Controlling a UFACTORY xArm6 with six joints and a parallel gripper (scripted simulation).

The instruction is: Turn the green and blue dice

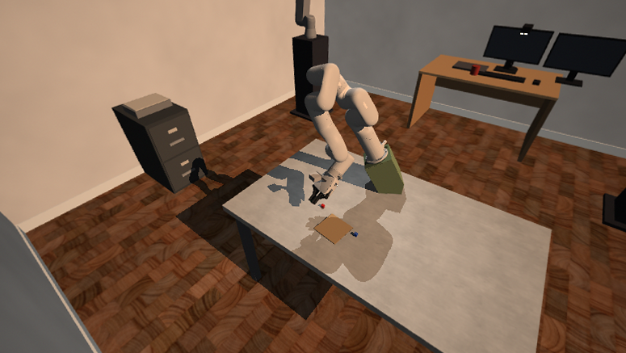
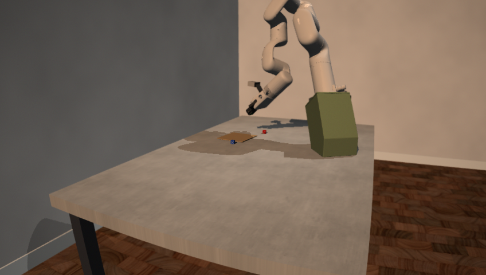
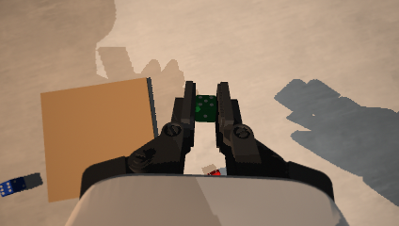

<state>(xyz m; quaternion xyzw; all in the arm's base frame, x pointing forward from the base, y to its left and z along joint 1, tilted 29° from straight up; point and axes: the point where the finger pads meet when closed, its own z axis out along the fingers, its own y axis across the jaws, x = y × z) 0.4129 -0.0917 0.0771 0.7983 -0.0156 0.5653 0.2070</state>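
Now: hand 100 mm above the red die and 70 mm past it. Also, from my hand: blue die 250 mm to the left, 100 mm below, 20 mm behind; then tan mat 130 mm to the left, 110 mm below, 10 mm ahead; then green die 10 mm below, 10 mm ahead.
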